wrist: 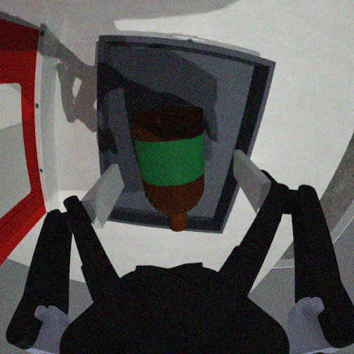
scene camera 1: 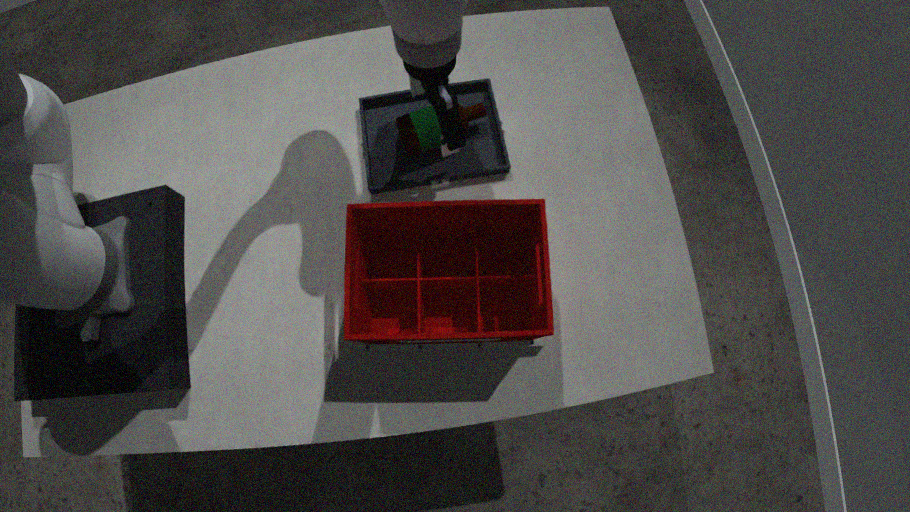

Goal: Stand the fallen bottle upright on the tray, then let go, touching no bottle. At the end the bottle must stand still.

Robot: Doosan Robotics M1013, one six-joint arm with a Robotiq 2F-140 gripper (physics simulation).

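Places are measured from the arm's base along level axes (x left, y back, z up), in metres.
Pixels of known places: gripper, fingertip midpoint: (scene camera 1: pixel 434 121); arm's base, origin of the base link: (scene camera 1: pixel 94 273).
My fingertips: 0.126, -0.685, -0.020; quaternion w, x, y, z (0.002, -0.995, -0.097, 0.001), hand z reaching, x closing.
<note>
Ahead of a thing's pixels: the offset from my fingertips to its middle, as dx, dy, dz. "pt": to the spot under its first point. Level surfaces: height alone.
The fallen bottle {-0.002, -0.016, -0.008} (scene camera 1: pixel 425 129) (wrist: pixel 170 162), brown with a green label band, lies on its side in the dark grey tray {pt -0.064, -0.081, -0.044} (scene camera 1: pixel 486 154) (wrist: pixel 227 75). Its neck points right in the scene view and toward the gripper's base in the wrist view, where it overlaps the tray's near rim. My gripper (scene camera 1: pixel 434 120) (wrist: pixel 175 168) is open and empty. It is above the tray, with one pale finger pad on each side of the bottle's lower-view part in the wrist view, apart from it. In the scene view the gripper hides part of the bottle's shoulder.
A red crate {-0.286, +0.041, +0.038} (scene camera 1: pixel 448 334) (wrist: pixel 31 145) with dividers stands beside the tray, below it in the scene view and at the left in the wrist view. The arm's dark base block (scene camera 1: pixel 149 267) stands at the left of the pale table {dz -0.050} (scene camera 1: pixel 610 254).
</note>
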